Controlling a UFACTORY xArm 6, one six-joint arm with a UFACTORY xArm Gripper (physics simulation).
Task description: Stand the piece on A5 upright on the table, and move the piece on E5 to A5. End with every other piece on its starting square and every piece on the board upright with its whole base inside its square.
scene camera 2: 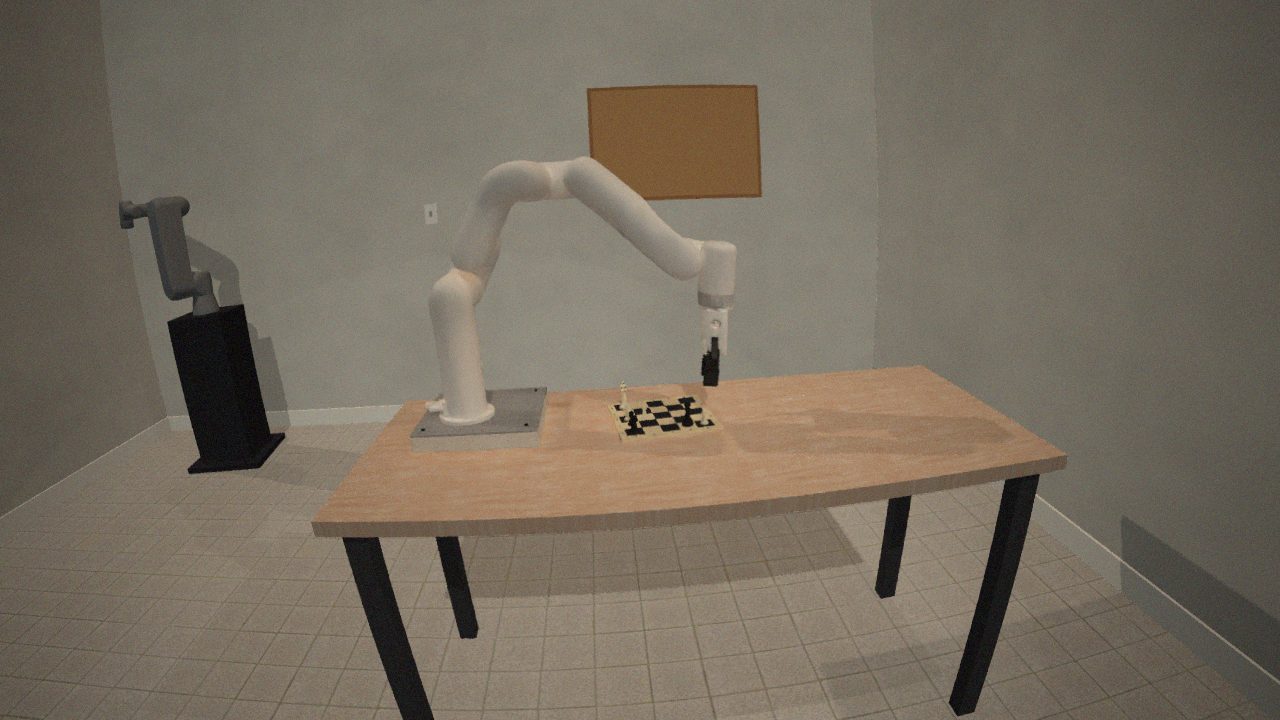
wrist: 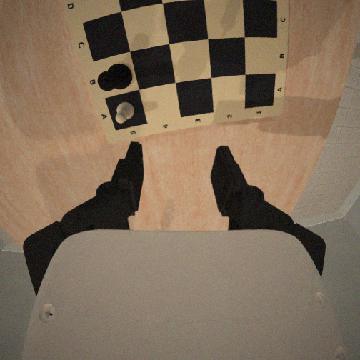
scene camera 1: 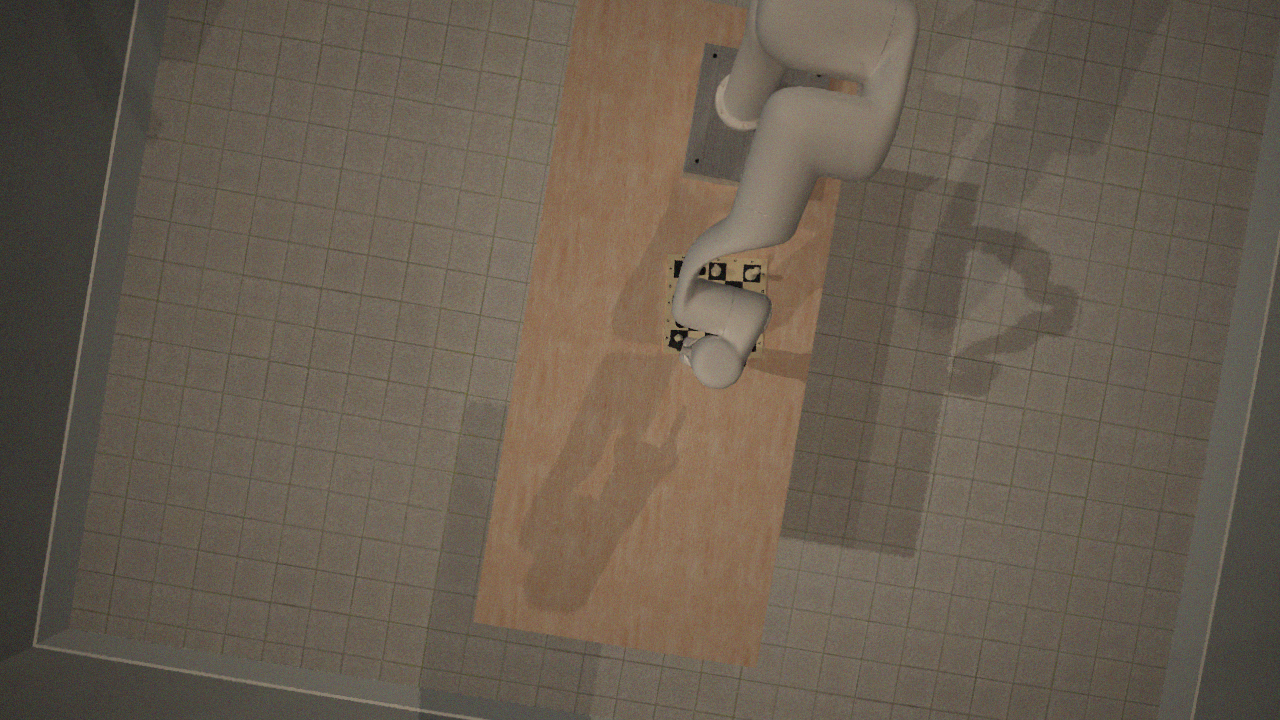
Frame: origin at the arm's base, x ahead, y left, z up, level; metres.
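Where they show: gripper, fingertip midpoint: (scene camera 2: 709, 380); arm's base, origin of the base link: (scene camera 2: 467, 415) (scene camera 1: 744, 101).
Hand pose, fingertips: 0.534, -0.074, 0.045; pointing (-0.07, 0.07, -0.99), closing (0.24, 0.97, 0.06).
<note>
Things, the pixels of their top centre, and the offset from my fingertips, as dx, dy, dz. Level surfaces: height alone.
- A5, middle of its top: (scene camera 2: 704, 409) (scene camera 1: 679, 337) -0.027, -0.047, -0.048
- E5 piece, middle of its top: (scene camera 2: 633, 416) -0.179, -0.039, -0.046
- chessboard, middle of its top: (scene camera 2: 662, 415) (scene camera 1: 715, 306) -0.101, +0.032, -0.080
- table, its level: dz -0.085
The pale piece on A5 (scene camera 1: 678, 338) (scene camera 2: 704, 417) (wrist: 124, 112) stands in its dark corner square, seen from above in the wrist view. A black piece (wrist: 117, 77) stands on B5 beside it. The E5 piece (scene camera 2: 633, 420) is black and stands at the board's near left corner in scene camera 2; E5 does not show in the wrist view. The chessboard (scene camera 1: 670, 308) (scene camera 2: 666, 435) (wrist: 155, 129) lies on the table. My gripper (scene camera 2: 710, 383) (wrist: 178, 159) is partly open with nothing between its fingers. It hangs above the board's A side, and the arm hides it in scene camera 1.
Pale pieces (scene camera 1: 716, 269) (scene camera 1: 751, 273) stand on the E side of the board, and a tall pale one (scene camera 2: 623, 394) shows at its far left corner. The arm's grey base plate (scene camera 1: 707, 134) (scene camera 2: 514, 412) is on the table (scene camera 1: 626, 537) (scene camera 2: 805, 447) beyond the E side.
</note>
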